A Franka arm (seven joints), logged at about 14 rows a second.
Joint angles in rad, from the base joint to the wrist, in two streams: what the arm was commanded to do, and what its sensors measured. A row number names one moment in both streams.
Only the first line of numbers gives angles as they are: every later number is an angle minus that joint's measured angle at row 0.
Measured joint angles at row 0: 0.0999 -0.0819 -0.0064 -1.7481 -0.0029 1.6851 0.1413
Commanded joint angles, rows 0 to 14: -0.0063 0.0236 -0.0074 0.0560 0.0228 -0.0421 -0.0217; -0.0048 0.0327 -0.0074 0.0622 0.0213 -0.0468 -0.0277; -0.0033 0.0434 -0.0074 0.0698 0.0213 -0.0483 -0.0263; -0.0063 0.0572 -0.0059 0.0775 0.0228 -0.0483 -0.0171; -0.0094 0.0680 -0.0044 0.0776 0.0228 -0.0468 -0.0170; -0.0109 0.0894 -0.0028 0.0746 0.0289 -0.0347 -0.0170; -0.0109 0.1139 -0.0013 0.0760 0.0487 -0.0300 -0.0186; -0.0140 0.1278 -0.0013 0.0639 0.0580 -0.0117 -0.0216; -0.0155 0.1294 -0.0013 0.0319 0.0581 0.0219 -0.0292; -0.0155 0.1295 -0.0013 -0.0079 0.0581 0.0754 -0.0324; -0.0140 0.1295 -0.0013 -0.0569 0.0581 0.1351 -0.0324; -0.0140 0.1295 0.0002 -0.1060 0.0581 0.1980 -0.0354; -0.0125 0.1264 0.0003 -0.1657 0.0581 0.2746 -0.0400; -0.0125 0.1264 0.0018 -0.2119 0.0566 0.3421 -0.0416; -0.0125 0.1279 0.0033 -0.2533 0.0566 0.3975 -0.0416
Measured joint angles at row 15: -0.0031 0.1518 -0.0032 -0.1583 0.0343 0.2969 -0.0075
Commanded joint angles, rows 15 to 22: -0.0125 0.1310 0.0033 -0.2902 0.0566 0.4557 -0.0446; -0.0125 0.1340 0.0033 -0.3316 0.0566 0.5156 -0.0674; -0.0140 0.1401 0.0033 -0.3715 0.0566 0.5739 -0.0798; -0.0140 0.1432 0.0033 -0.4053 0.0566 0.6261 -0.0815; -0.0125 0.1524 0.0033 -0.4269 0.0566 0.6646 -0.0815; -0.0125 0.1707 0.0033 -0.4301 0.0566 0.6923 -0.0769; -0.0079 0.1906 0.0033 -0.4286 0.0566 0.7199 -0.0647; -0.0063 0.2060 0.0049 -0.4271 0.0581 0.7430 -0.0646
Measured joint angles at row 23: -0.0031 0.1810 -0.0019 -0.4275 0.0343 0.6936 -0.0426
